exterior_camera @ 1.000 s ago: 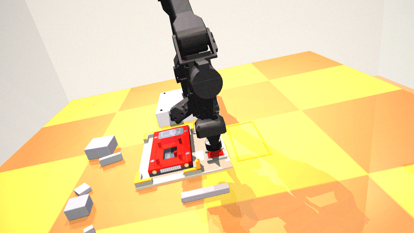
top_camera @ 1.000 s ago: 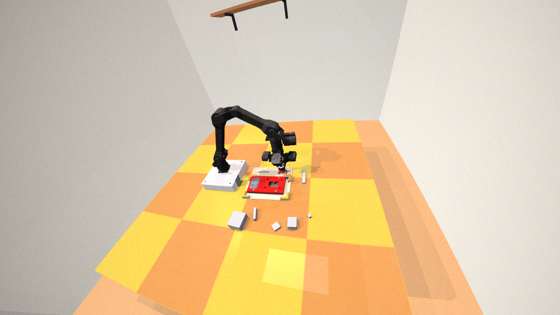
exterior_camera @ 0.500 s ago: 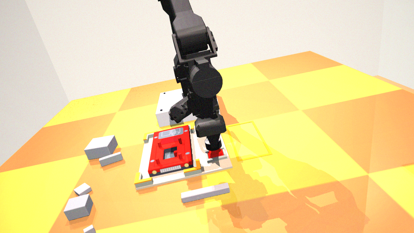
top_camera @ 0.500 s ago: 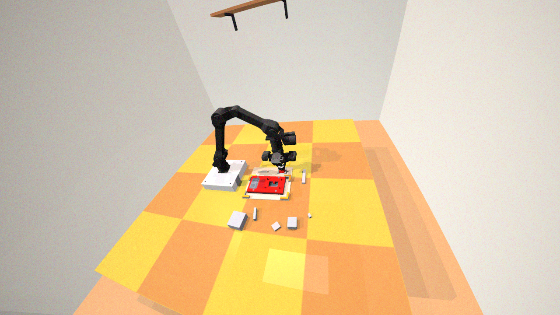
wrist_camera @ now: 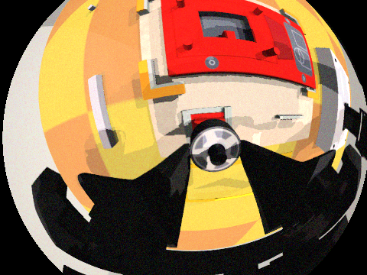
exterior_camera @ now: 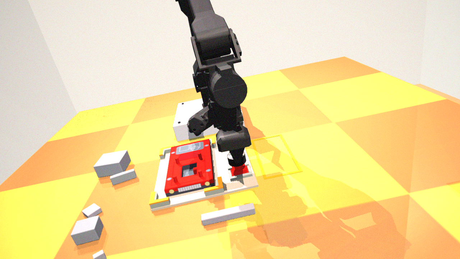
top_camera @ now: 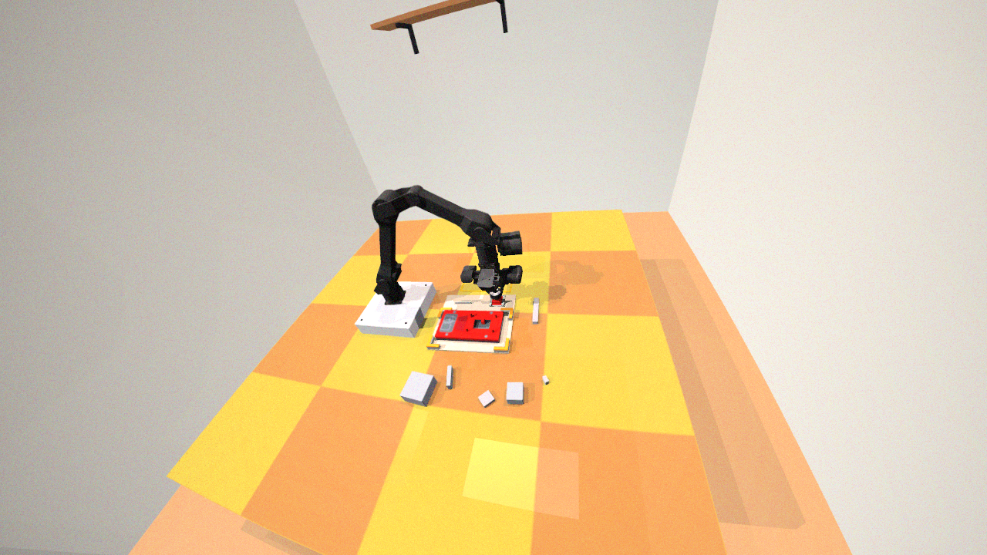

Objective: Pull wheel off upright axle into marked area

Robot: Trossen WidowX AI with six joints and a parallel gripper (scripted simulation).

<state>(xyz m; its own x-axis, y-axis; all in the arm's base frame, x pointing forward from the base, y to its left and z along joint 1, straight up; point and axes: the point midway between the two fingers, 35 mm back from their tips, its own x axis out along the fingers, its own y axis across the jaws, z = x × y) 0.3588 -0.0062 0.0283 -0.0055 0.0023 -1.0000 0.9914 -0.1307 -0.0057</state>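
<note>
My gripper tip is now 13 cm short of the long grey bar, 5 cm to the left of it and 4 cm above it.
</note>
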